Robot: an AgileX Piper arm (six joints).
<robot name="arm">
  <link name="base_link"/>
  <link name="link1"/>
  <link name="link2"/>
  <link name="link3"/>
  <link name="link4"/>
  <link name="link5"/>
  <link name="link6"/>
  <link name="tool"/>
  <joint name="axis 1" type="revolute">
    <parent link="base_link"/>
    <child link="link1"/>
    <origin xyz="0 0 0.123" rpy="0 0 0"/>
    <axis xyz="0 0 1"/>
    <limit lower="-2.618" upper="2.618"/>
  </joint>
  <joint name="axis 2" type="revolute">
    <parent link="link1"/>
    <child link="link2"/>
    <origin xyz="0 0 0" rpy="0 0 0"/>
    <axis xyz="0 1 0"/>
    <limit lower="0" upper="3.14"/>
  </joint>
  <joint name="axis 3" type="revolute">
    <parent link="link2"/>
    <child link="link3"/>
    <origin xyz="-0.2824 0 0.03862" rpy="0 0 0"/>
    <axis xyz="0 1 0"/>
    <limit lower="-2.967" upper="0"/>
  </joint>
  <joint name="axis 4" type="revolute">
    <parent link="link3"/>
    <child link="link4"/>
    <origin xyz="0.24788 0 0.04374" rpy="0 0 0"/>
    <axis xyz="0.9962 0 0.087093"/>
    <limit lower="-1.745" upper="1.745"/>
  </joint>
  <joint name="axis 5" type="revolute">
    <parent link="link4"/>
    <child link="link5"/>
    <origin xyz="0 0 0" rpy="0 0 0"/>
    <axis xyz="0 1 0"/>
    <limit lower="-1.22" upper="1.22"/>
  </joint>
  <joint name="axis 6" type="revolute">
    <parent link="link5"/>
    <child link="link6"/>
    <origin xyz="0.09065 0 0.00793" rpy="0 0 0"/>
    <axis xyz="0.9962 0 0.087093"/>
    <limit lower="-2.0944" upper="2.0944"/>
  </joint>
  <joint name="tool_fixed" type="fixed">
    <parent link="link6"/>
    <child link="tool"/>
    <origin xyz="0 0 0" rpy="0 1.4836 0"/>
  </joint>
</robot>
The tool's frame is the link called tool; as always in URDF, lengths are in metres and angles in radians.
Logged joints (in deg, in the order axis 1, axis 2, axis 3, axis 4, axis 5, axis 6), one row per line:
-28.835 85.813 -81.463 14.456 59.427 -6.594
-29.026 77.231 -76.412 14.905 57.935 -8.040
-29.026 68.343 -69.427 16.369 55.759 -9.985
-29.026 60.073 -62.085 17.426 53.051 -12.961
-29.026 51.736 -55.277 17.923 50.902 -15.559
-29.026 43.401 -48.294 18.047 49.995 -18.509
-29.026 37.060 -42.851 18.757 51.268 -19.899
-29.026 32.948 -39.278 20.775 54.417 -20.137
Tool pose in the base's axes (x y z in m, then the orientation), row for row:
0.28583 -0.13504 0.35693 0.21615 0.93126 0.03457 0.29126
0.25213 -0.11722 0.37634 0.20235 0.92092 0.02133 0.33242
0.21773 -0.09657 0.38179 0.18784 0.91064 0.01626 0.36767
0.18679 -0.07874 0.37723 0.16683 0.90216 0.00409 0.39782
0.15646 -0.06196 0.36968 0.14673 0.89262 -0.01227 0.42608
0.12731 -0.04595 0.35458 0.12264 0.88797 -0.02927 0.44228
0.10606 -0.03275 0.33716 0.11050 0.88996 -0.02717 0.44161
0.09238 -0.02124 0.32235 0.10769 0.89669 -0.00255 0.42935
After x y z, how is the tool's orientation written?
As a quaternion, x y z w.
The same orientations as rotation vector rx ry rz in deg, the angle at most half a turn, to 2 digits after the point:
33.02 142.26 5.28
30.29 137.84 3.19
27.64 134.01 2.39
24.21 130.90 0.59
21.01 127.83 -1.76
17.43 126.23 -4.16
15.71 126.56 -3.86
15.40 128.23 -0.36

